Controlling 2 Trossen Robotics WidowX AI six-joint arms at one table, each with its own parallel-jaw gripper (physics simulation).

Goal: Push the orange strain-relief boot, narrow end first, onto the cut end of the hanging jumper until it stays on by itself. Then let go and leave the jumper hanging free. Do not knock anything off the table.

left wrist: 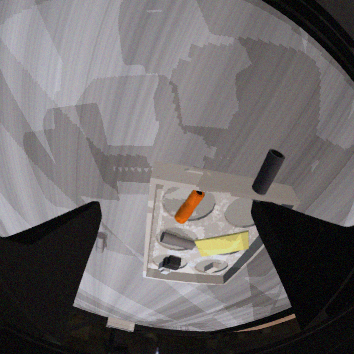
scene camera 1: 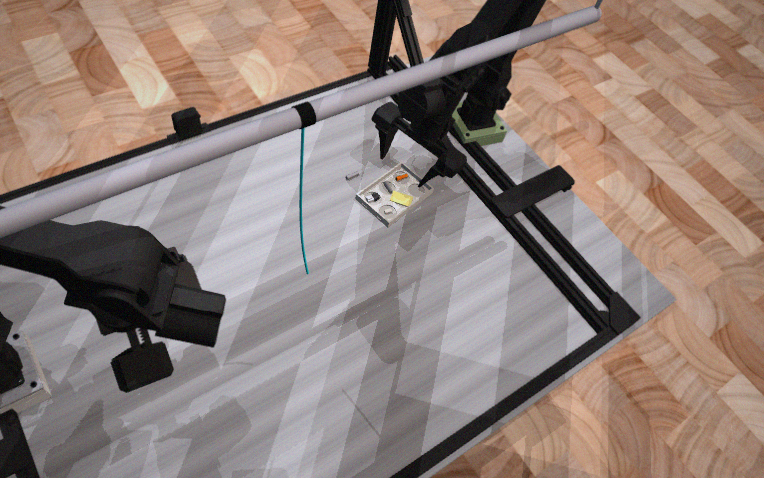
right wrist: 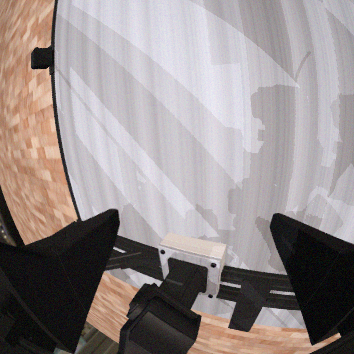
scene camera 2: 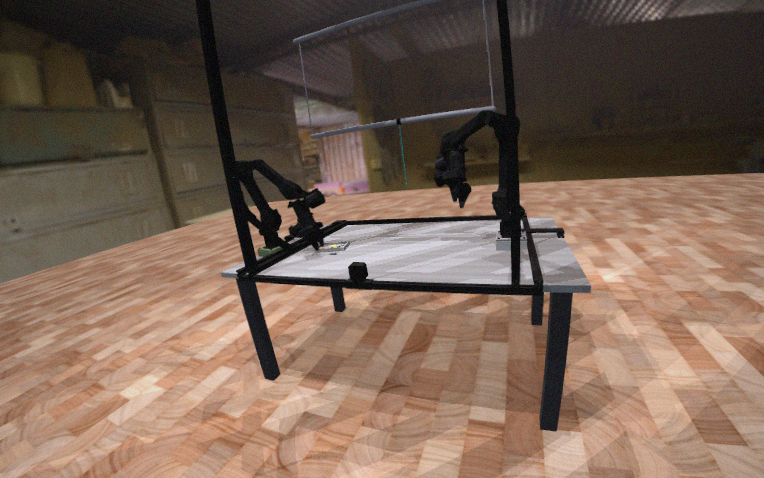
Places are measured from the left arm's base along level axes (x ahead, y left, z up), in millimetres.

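Where they show: left gripper, fingertip midpoint: (left wrist: 177, 208) (scene camera 1: 400, 172) (scene camera 2: 320, 248); right gripper, fingertip midpoint: (right wrist: 198, 220) (scene camera 2: 458, 205); left arm's base at its link origin: (scene camera 1: 476, 117) (scene camera 2: 273, 246); right arm's base at its link origin: (left wrist: 118, 328) (right wrist: 187, 274).
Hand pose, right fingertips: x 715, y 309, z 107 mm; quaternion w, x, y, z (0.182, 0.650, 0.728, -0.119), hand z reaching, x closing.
Observation:
Things, the pixels of their top centre, and the offset from my right fingertips. "spot": a spot on its surface instead.
- orange boot at its top centre: (left wrist: 188, 211) (scene camera 1: 401, 175) dx -511, dy -218, dz -129 mm
- pale tray at its top centre: (left wrist: 202, 254) (scene camera 1: 395, 191) (scene camera 2: 332, 245) dx -483, dy -184, dz -125 mm
- teal jumper at a spot on its surface: (scene camera 1: 301, 197) (scene camera 2: 402, 152) spot: dx -226, dy +28, dz +208 mm
- black clamp at its top centre: (scene camera 1: 303, 106) dx -225, dy +25, dz +341 mm
- dark tube at its top centre: (left wrist: 268, 181) dx -555, dy -200, dz -126 mm
- grey tube at its top centre: (left wrist: 177, 245) dx -476, dy -202, dz -129 mm
- yellow piece at its top centre: (left wrist: 222, 245) (scene camera 1: 401, 198) dx -492, dy -170, dz -133 mm
- black part at its top centre: (left wrist: 168, 269) (scene camera 1: 373, 196) dx -438, dy -185, dz -127 mm
- small pale piece at its top centre: (left wrist: 210, 269) dx -455, dy -149, dz -131 mm
- small grey cylinder at its top centre: (left wrist: 98, 246) (scene camera 1: 352, 174) dx -421, dy -249, dz -132 mm
The orange boot (scene camera 1: 401, 176) (left wrist: 189, 206) lies in a round pocket of the pale tray (scene camera 1: 375, 217) (left wrist: 149, 230). In the left wrist view its dark-holed end points up and right. The teal jumper (scene camera 1: 301, 197) (scene camera 2: 402, 155) hangs from a black clamp (scene camera 1: 304, 114) on the grey rod (scene camera 1: 225, 138), its cut end free. My left gripper (scene camera 1: 402, 171) (left wrist: 177, 208) is open and empty above the tray, its fingertips on either side of the boot. My right gripper (scene camera 2: 458, 204) (right wrist: 198, 220) is open and empty, high over the table, away from the jumper.
A dark tube (left wrist: 269, 171) overlaps the tray's edge beside one left fingertip. The tray holds a grey tube (left wrist: 177, 240), a yellow piece (left wrist: 223, 243), a black part (left wrist: 172, 262) and a small pale piece (left wrist: 212, 266). A small grey cylinder (scene camera 1: 352, 176) lies outside it. Black rails border the table.

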